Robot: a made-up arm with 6 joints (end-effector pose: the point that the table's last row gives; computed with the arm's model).
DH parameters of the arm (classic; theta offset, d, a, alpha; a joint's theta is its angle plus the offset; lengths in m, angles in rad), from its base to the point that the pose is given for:
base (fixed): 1.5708 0.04 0 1.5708
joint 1: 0 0.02 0.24 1.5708
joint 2: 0 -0.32 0.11 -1.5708
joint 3: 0 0 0.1 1.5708
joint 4: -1.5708 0 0.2 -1.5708
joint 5: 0 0.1 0.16 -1.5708
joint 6: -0.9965 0 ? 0
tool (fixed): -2.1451 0.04 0 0
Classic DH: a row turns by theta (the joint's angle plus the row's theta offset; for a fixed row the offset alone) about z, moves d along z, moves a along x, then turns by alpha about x.
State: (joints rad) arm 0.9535 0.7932 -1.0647 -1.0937 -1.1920 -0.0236
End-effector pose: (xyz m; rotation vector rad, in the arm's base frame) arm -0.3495 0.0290 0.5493 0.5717 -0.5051 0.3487
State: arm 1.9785 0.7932 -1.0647 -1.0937 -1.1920 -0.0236
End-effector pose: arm -0.3495 -0.4203 0.3292 1.5608 -0.6714 0.0617
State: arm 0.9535 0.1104 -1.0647 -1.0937 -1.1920 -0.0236
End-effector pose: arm -0.3879 -0.1309 0.3241 0.5720 -0.9285 0.8973
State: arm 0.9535 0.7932 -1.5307 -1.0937 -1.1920 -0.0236
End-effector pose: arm -0.3471 -0.0612 0.6164 0.3499 -0.1778 0.6146
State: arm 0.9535 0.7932 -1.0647 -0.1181 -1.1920 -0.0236
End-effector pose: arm -0.1883 0.3840 0.4389 -0.2197 -0.5109 -0.2404
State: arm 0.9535 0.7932 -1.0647 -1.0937 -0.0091 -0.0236
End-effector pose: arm -0.2636 -0.0627 0.8216 0.2568 0.6281 0.6046
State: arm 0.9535 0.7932 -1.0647 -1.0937 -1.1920 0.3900
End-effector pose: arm -0.3720 -0.0273 0.4925 0.4646 -0.6235 0.7416
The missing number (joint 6, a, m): 0.2025
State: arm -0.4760 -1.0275 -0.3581 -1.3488 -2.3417 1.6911
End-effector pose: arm -0.0520 0.3039 -0.0580 -0.9055 1.8462 -1.7965
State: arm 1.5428 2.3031 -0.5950 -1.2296 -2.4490 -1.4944
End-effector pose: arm 0.2563 -0.3052 0.4603 0.8167 -0.5874 -2.7909
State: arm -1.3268 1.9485 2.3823 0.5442 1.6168 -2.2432
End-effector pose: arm 0.0156 0.5933 -0.1690 0.4375 0.4409 -1.3071
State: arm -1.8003 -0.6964 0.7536 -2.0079 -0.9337 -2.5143
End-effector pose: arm 0.0708 0.2098 -0.2997 -0.4834 0.9559 -0.7406
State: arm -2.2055 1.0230 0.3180 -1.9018 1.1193 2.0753
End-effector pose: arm 0.0236 0.3831 -0.3046 -0.0446 2.6877 0.2643
